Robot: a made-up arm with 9 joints.
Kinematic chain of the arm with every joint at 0, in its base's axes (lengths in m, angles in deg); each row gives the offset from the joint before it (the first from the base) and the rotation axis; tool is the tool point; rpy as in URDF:
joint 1: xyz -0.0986 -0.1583 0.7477 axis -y
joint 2: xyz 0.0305 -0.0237 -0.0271 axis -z
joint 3: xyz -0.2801 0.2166 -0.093 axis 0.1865 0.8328 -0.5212
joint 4: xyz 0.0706 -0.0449 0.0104 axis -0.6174 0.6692 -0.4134
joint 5: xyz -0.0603 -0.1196 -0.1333 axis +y
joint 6: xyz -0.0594 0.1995 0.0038 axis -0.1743 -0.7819 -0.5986
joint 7: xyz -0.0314 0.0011 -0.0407 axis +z
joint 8: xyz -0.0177 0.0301 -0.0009 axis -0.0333 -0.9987 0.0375
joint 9: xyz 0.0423 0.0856 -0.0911 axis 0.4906 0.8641 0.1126
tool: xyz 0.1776 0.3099 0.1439 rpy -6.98 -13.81 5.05
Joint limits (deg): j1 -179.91..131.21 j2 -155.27..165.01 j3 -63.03..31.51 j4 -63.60..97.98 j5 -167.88..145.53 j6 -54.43..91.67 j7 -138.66..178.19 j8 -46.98..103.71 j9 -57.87..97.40
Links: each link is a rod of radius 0.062 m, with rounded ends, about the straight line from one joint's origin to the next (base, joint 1, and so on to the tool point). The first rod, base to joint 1, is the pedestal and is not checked.
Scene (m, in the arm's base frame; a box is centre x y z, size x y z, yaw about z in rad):
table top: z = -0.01
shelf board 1: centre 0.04 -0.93 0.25 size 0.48 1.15 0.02 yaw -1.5
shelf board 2: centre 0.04 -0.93 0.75 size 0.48 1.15 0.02 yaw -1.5
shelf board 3: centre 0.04 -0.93 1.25 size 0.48 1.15 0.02 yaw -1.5
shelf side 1: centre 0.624 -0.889 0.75 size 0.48 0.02 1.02 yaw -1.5
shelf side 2: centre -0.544 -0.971 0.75 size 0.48 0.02 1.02 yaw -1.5
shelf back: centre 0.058 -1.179 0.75 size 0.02 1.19 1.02 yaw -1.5
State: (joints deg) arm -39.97 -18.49 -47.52 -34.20 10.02 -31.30 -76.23 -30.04 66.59
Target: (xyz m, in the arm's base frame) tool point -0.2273 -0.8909 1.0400
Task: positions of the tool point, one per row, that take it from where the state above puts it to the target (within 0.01 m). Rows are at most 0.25 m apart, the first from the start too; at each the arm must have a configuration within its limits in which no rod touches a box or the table.
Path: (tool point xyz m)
1: -0.4009 0.3685 0.7088
2: -0.4640 0.2909 0.8377
3: -0.5051 0.1769 0.9484
4: -0.5169 0.0372 1.0326
5: -0.4958 -0.1142 1.0844
6: -0.4420 -0.2623 1.1015
7: -0.3594 -0.3923 1.0852
8: -0.2557 -0.4910 1.0400
9: -0.1980 -0.7135 1.0870
10: -0.2272 -0.8909 1.0400

